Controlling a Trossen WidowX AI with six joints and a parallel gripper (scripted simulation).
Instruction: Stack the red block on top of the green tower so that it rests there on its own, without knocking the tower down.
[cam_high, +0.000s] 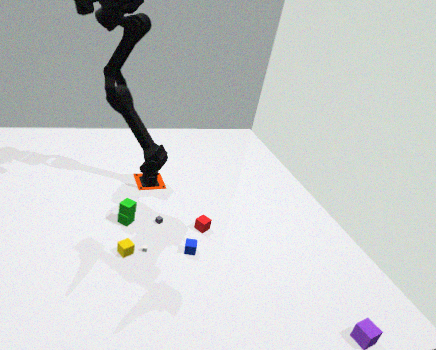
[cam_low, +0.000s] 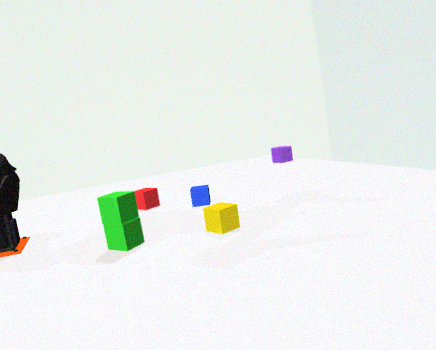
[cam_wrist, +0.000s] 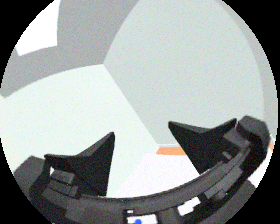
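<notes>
The red block is 23 cm ahead of my gripper tip, 35 cm to the left of it and 63 cm below it. The rest, counted from my gripper tip: small grey cube 18 cm ahead, 22 cm to the left, 64 cm below; then blue block 33 cm ahead, 28 cm to the left, 63 cm below; then yellow block 30 cm ahead, 9 cm to the left, 63 cm below.
</notes>
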